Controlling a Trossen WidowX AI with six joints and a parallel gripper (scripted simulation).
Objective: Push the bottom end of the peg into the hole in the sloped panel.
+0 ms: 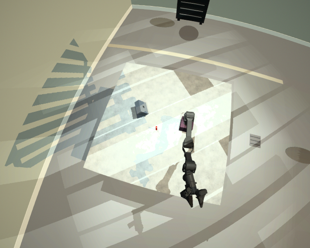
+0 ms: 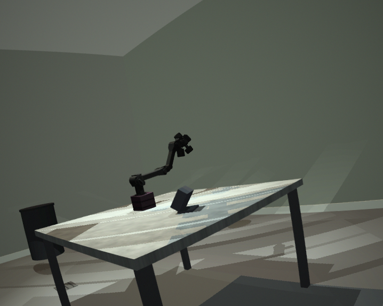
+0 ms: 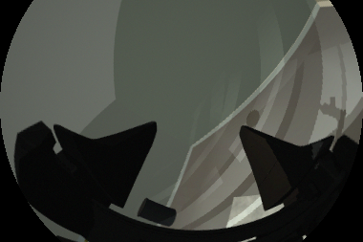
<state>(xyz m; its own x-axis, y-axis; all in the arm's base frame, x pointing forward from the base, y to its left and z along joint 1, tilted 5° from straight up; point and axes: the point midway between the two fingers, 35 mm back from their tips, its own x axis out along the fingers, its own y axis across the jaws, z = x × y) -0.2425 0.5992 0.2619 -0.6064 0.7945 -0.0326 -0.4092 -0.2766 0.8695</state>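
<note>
Now: the red peg 490 mm ahead of my gripper tip, 460 mm to the right of it and 350 mm below it. The rest, counted from my gripper tip: grey sloped panel (700 mm ahead, 570 mm to the right, 340 mm below).
</note>
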